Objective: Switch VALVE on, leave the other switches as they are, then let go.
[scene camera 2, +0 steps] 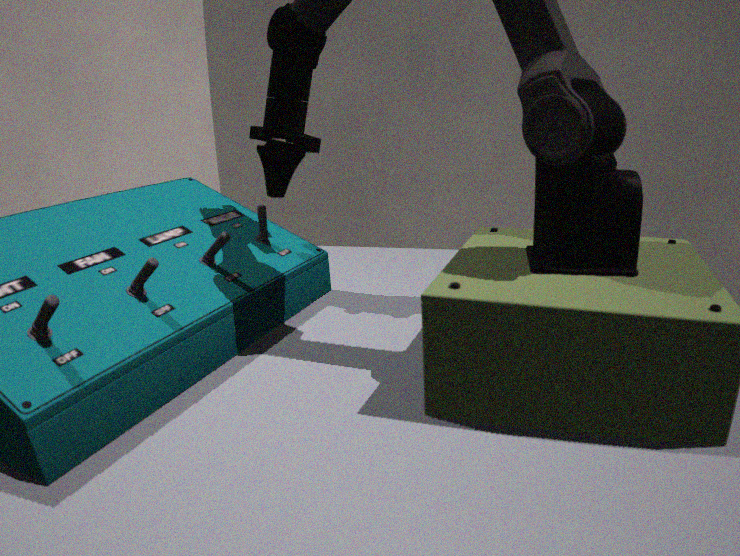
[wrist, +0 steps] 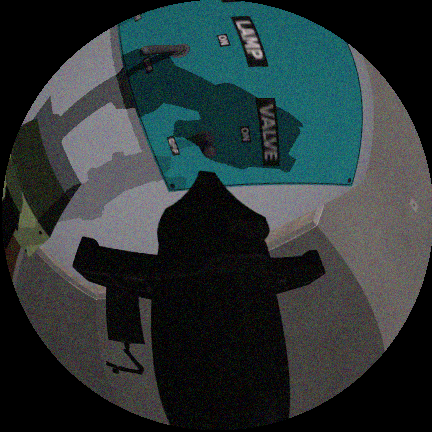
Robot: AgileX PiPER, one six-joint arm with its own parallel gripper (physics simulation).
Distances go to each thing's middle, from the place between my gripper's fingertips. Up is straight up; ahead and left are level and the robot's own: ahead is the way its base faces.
Scene:
I see the teal switch panel [scene camera 2: 112, 353] 12 cm ahead of my hand, 18 cm to the left of it and 7 cm below it.

